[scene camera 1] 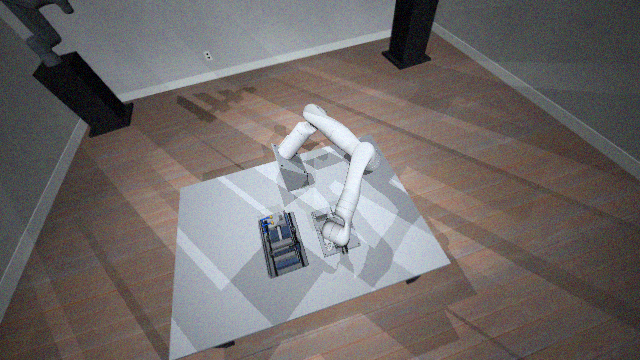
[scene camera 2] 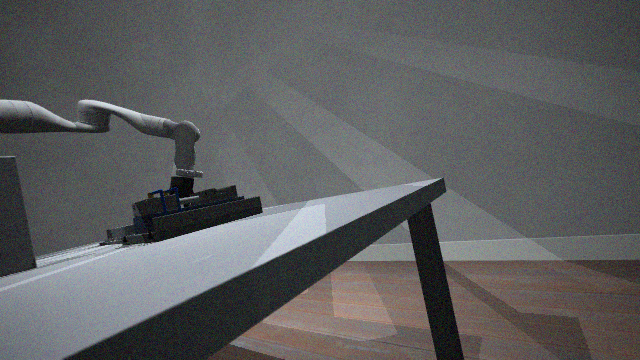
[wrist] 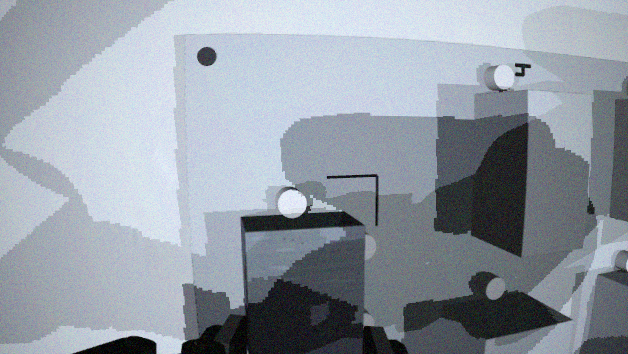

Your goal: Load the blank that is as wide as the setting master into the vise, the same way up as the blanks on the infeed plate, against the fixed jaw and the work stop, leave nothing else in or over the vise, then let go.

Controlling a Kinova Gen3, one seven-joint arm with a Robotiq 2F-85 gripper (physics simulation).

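Frame: origin at the arm's base, x ahead, y left, z up, level; metres.
Where they show: gripper, fingertip midpoint: point(wrist: 304, 346); arm's base at its link origin: point(scene camera 1: 285, 153).
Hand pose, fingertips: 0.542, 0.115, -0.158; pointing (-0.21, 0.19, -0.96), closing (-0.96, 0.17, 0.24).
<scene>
Each offset is from my fingertips to the top centre of the thing, as dx, dy, dz. "pt": to the spot under its first point.
My gripper point(scene camera 1: 344, 249) point(scene camera 2: 182, 186) point(wrist: 306, 336) is shut on a dark, shiny rectangular blank {-0.001, -0.021, +0.012} point(wrist: 305, 280), with a finger on each of its sides in the wrist view. The blank is over the pale infeed plate point(scene camera 1: 354, 243) point(wrist: 230, 100); whether it touches the plate cannot be told. Other blanks stand there: a tall one {-0.097, -0.056, +0.023} point(wrist: 500, 175) to the right and a low dark-topped one {pt -0.078, +0.003, +0.005} point(wrist: 492, 315) at the lower right. The vise {-0.118, -0.288, +0.078} point(scene camera 1: 288, 263) point(scene camera 2: 205, 218) lies beside the plate. Its jaw gap and the work stop are too small to make out, and I cannot tell which piece is the setting master.
Round white pegs point(wrist: 292, 203) point(wrist: 503, 77) stand by the blanks. More blocks {pt -0.156, +0.021, +0.000} point(wrist: 611, 305) show at the right edge of the wrist view. Blue and yellow parts {pt -0.213, -0.322, +0.074} point(scene camera 1: 267, 222) point(scene camera 2: 163, 200) rise at one end of the vise. A grey panel point(scene camera 1: 295, 175) stands near the arm's base.
</scene>
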